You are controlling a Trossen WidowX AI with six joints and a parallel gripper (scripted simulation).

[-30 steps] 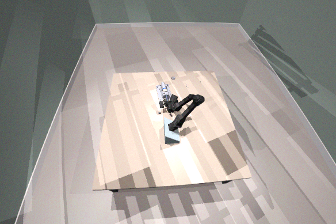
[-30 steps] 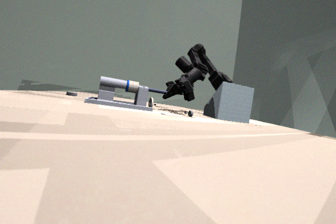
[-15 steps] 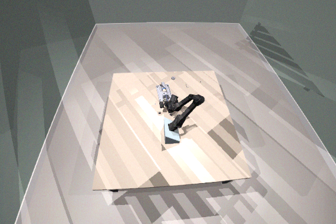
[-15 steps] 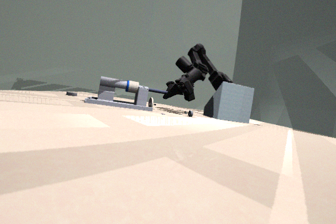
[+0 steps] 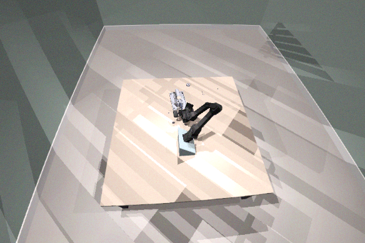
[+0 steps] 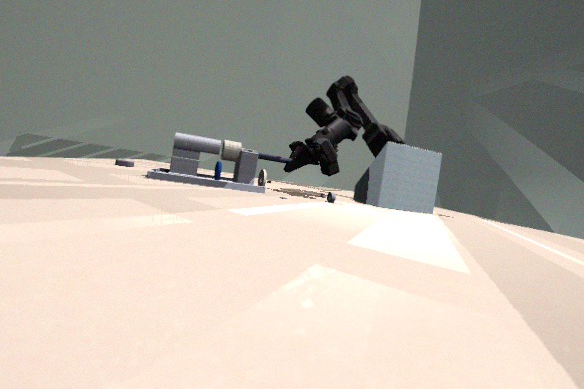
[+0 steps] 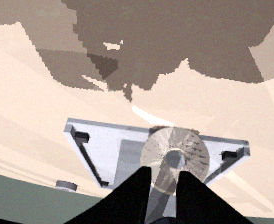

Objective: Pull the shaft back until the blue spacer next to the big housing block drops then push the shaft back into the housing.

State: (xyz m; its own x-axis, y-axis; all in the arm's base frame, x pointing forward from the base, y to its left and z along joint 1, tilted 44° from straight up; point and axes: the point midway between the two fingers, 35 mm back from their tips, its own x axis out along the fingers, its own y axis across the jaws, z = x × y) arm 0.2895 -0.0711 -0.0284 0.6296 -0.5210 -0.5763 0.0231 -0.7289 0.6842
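Now: the dark shaft 6 cm ahead of my gripper tip and 3 cm above it. The rest, counted from my gripper tip: beige spacer 14 cm ahead, 2 cm above; blue spacer 16 cm ahead, 3 cm below; dark piece 8 cm behind, 10 cm to the left, 4 cm below.
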